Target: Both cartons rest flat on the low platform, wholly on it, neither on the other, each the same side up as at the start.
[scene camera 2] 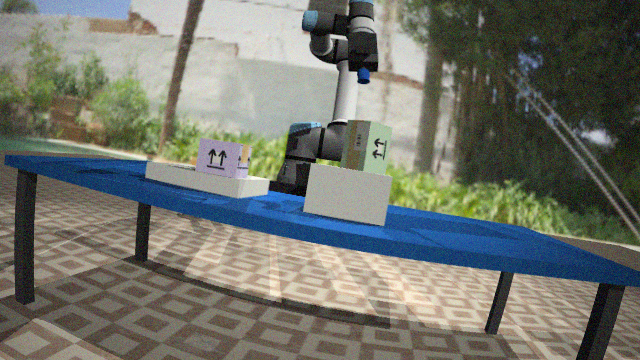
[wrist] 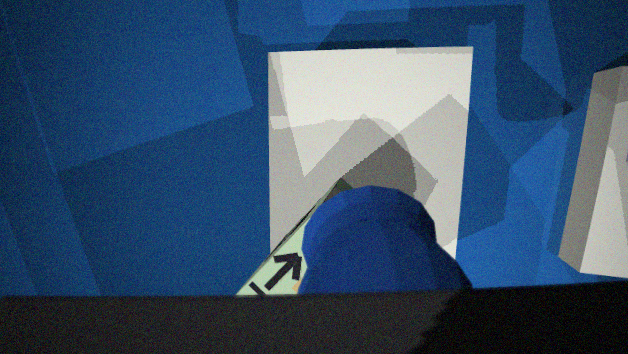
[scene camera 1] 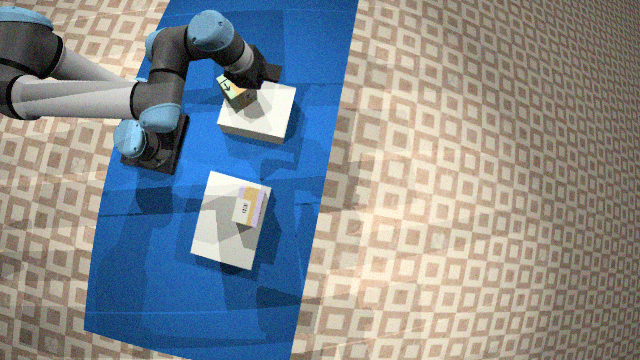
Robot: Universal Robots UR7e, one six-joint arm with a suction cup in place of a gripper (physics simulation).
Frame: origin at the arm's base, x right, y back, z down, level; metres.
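Seen in the pictures: hand, tool point: (scene camera 2: pixel 363 81) (wrist: pixel 368 247); arm's base, link origin: (scene camera 2: pixel 296 183) (scene camera 1: pixel 155 149).
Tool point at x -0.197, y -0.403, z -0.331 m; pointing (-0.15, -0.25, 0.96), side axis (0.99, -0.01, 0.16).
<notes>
Offsets run from my tool point to a thing's top centre. Level surfaces: height alone.
The green carton {dx -0.034, dy +0.086, dz +0.104 m} (scene camera 1: pixel 242 102) (scene camera 2: pixel 377 145) (wrist: pixel 295 242) stands on the tall white block {dx -0.015, dy +0.017, dz +0.244 m} (scene camera 1: pixel 275 120) (scene camera 2: pixel 345 195) (wrist: pixel 425 75), turned at an angle to it, with the arrows on its side pointing sideways. The purple carton {dx +0.347, dy -0.021, dz +0.223 m} (scene camera 1: pixel 248 206) (scene camera 2: pixel 217 157) rests flat near one long edge of the low white platform {dx +0.414, dy +0.047, dz +0.316 m} (scene camera 1: pixel 205 240) (scene camera 2: pixel 250 189) (wrist: pixel 577 175), its arrows pointing up. My blue suction cup (scene camera 2: pixel 363 76) (wrist: pixel 370 235) has its suction on, holds nothing and hangs above the green carton with a visible gap. The arm hides the cup in scene camera 1 and the cup hides much of the green carton in the wrist view.
Both white blocks stand apart on the blue table {dz +0.364 m} (scene camera 1: pixel 150 280) (scene camera 2: pixel 450 235) (wrist: pixel 150 215). The arm's dark base plate (scene camera 1: pixel 181 137) sits beside them, near the table's edge. The forearm reaches over toward the tall block.
</notes>
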